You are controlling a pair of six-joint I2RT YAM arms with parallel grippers.
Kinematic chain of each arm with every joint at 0, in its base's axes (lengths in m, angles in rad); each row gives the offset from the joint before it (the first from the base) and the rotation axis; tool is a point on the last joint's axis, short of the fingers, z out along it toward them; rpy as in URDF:
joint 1: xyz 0 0 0.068 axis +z
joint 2: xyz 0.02 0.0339 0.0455 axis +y
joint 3: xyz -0.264 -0.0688 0 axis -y
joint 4: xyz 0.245 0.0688 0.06 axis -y
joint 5: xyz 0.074 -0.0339 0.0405 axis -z
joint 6: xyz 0.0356 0 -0.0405 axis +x
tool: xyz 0 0 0 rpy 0 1.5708 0
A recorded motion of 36 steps. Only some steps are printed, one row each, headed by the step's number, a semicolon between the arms.
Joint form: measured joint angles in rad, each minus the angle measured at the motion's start. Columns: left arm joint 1, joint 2, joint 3, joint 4, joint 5, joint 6; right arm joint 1, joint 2, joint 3, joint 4, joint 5, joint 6.
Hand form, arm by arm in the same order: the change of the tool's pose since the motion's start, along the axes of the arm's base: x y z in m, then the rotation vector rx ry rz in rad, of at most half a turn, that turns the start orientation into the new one. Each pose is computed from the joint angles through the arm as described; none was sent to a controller.
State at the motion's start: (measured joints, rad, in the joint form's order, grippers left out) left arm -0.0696 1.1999 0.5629 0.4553 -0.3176 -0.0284; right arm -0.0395 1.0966 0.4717 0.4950 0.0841 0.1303
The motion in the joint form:
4: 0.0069 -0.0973 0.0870 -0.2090 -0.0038 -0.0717; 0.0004 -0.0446 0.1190 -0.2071 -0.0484 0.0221
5: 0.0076 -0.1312 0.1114 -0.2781 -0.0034 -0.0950; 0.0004 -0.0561 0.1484 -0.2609 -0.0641 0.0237
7: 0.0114 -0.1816 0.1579 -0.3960 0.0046 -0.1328; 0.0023 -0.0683 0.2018 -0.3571 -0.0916 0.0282
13: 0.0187 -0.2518 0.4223 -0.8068 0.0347 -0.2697; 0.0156 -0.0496 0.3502 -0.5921 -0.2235 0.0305
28: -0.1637 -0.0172 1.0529 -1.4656 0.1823 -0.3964; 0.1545 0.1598 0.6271 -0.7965 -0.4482 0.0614
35: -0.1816 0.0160 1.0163 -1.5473 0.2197 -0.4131; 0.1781 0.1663 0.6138 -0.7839 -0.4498 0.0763
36: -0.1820 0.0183 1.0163 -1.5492 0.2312 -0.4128; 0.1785 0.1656 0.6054 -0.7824 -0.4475 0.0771
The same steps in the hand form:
4: -0.0100 0.0026 0.0312 -0.0658 0.0065 0.0238; 0.0014 0.0018 0.0290 0.0308 0.0410 0.0449
5: -0.0155 0.0031 0.0404 -0.0872 0.0114 0.0288; 0.0006 0.0024 0.0362 0.0356 0.0538 0.0600
7: -0.0248 0.0043 0.0557 -0.1232 0.0232 0.0332; -0.0003 0.0038 0.0476 0.0468 0.0841 0.0877
13: -0.0514 0.0064 0.1210 -0.2546 0.0676 0.0484; 0.0023 0.0117 0.0718 0.0861 0.1898 0.2268
28: -0.0588 -0.0364 0.2129 -0.3778 0.3619 -0.1839; 0.0411 0.0579 0.0983 0.1781 0.3413 0.5655
35: -0.0515 -0.0435 0.1888 -0.3854 0.5209 -0.1918; 0.0415 0.0649 0.0932 0.1901 0.3537 0.5851
36: -0.0510 -0.0441 0.1881 -0.3897 0.5281 -0.2012; 0.0412 0.0649 0.0906 0.1912 0.3600 0.5824

